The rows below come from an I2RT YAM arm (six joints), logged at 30 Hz.
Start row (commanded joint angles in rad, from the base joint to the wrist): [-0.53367, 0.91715, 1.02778, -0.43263, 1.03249, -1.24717]
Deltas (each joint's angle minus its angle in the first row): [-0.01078, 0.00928, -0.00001, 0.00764, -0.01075, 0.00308]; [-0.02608, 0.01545, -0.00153, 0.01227, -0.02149, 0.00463]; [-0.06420, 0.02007, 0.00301, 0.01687, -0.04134, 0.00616]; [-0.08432, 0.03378, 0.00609, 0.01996, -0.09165, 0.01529]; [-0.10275, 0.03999, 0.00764, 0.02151, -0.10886, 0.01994]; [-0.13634, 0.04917, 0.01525, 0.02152, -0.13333, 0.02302]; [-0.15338, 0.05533, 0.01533, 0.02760, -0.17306, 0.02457]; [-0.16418, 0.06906, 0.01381, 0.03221, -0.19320, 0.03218]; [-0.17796, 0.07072, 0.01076, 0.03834, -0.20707, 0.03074]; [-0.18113, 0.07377, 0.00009, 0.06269, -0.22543, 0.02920]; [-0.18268, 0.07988, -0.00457, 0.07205, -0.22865, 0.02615]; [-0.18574, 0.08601, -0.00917, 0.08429, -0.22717, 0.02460]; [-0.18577, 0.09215, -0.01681, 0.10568, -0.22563, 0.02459]
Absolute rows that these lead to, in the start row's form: [-0.54445, 0.92643, 1.02777, -0.42499, 1.02174, -1.24409]; [-0.55975, 0.93260, 1.02625, -0.42036, 1.01100, -1.24254]; [-0.59787, 0.93722, 1.03079, -0.41576, 0.99115, -1.24101]; [-0.61799, 0.95093, 1.03387, -0.41267, 0.94084, -1.23188]; [-0.63642, 0.95714, 1.03542, -0.41112, 0.92363, -1.22723]; [-0.67001, 0.96632, 1.04303, -0.41111, 0.89916, -1.22415]; [-0.68705, 0.97248, 1.04311, -0.40503, 0.85943, -1.22260]; [-0.69785, 0.98621, 1.04159, -0.40042, 0.83929, -1.21499]; [-0.71163, 0.98787, 1.03854, -0.39429, 0.82542, -1.21643]; [-0.71480, 0.99092, 1.02787, -0.36994, 0.80706, -1.21797]; [-0.71635, 0.99703, 1.02321, -0.36058, 0.80384, -1.22102]; [-0.71941, 1.00316, 1.01861, -0.34834, 0.80532, -1.22257]; [-0.71944, 1.00930, 1.01097, -0.32695, 0.80686, -1.22258]
